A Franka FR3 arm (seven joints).
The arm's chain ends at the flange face. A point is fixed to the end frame.
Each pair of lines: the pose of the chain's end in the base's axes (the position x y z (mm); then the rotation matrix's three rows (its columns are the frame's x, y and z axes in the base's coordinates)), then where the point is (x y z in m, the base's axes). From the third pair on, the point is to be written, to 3 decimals.
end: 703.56, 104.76, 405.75; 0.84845, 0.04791, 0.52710; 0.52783, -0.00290, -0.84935; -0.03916, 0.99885, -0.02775
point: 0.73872 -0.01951 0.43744
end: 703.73, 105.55, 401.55; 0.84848, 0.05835, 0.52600; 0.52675, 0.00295, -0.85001; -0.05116, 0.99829, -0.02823
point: 0.73911 -0.01856 0.43361
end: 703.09, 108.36, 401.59; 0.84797, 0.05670, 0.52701; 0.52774, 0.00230, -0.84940; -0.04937, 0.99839, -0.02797
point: 0.739 -0.016 0.434
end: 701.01, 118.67, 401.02; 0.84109, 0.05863, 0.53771; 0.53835, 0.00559, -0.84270; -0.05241, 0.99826, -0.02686
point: 0.738 -0.005 0.433
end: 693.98, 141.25, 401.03; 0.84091, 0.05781, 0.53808; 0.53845, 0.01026, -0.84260; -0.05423, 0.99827, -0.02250
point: 0.731 0.018 0.434
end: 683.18, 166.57, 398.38; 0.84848, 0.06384, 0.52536; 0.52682, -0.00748, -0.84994; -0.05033, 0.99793, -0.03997
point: 0.719 0.042 0.429
